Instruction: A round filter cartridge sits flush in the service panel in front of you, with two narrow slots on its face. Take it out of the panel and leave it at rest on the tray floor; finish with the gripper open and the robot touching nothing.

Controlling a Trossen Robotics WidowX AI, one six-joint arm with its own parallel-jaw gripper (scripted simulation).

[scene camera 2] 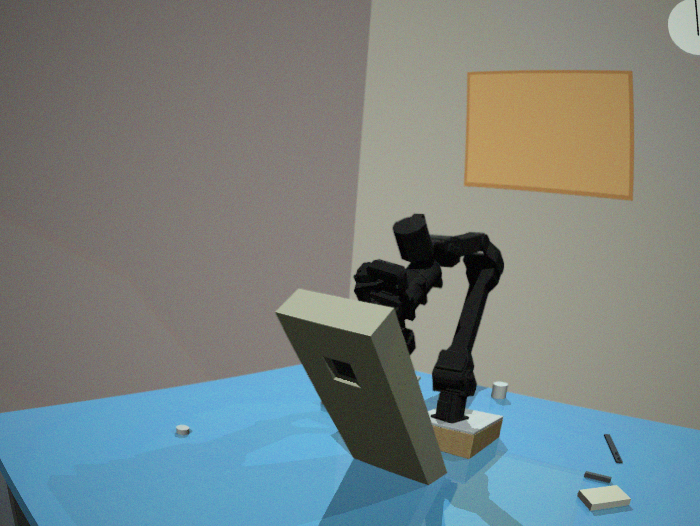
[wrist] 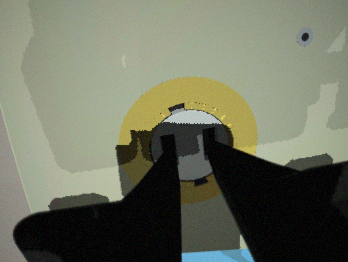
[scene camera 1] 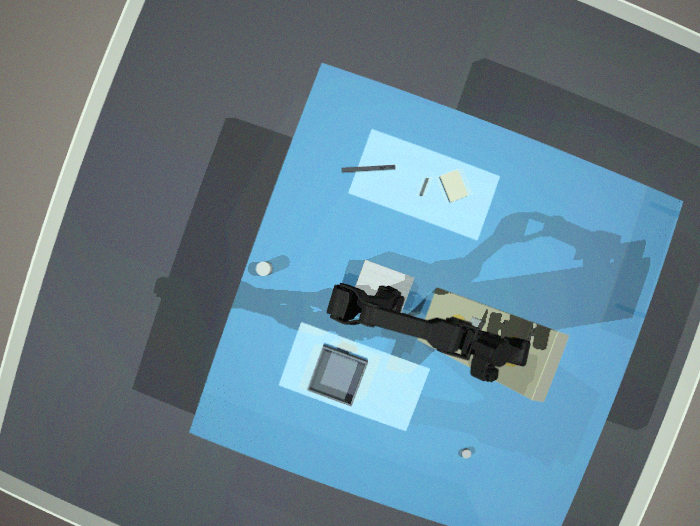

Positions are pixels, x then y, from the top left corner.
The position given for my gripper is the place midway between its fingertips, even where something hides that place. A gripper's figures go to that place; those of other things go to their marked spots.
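There is a round grey filter cartridge [wrist: 188, 131] at 12 cm from the lens, and my gripper [wrist: 191, 151] is likewise 12 cm from the lens.
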